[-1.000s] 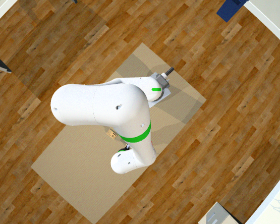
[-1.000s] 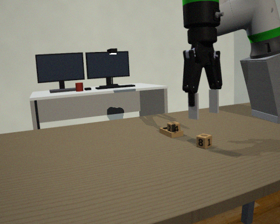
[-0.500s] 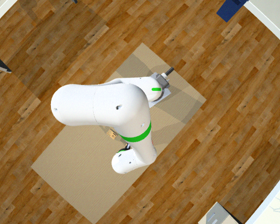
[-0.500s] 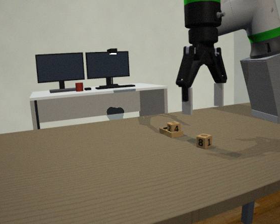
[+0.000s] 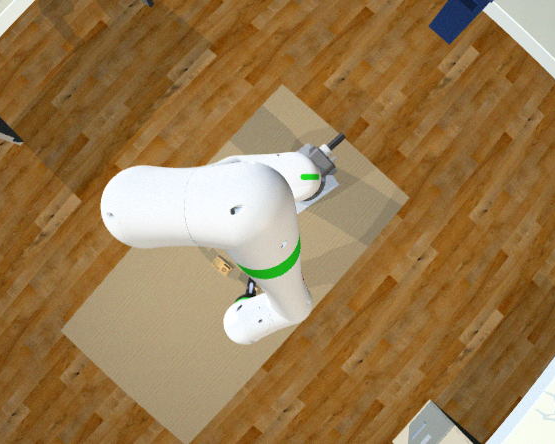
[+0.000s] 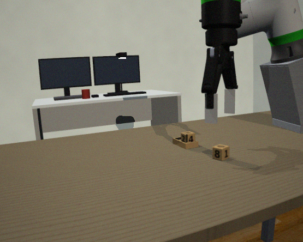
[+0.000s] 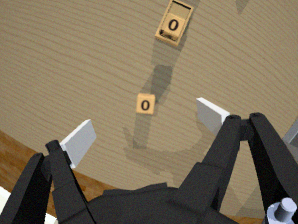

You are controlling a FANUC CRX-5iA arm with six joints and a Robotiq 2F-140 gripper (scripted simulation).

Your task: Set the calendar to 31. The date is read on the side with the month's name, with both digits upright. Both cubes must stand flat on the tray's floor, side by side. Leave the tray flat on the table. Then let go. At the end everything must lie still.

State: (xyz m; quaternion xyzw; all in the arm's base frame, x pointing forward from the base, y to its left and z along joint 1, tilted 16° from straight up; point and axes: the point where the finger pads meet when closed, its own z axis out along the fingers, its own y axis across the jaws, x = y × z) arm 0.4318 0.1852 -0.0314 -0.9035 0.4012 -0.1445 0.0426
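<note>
My gripper is now 10 cm above the wooden number cube. From my hand the other things lie so: small wooden tray (3 cm ahead, 16 cm to the right, 10 cm below).
</note>
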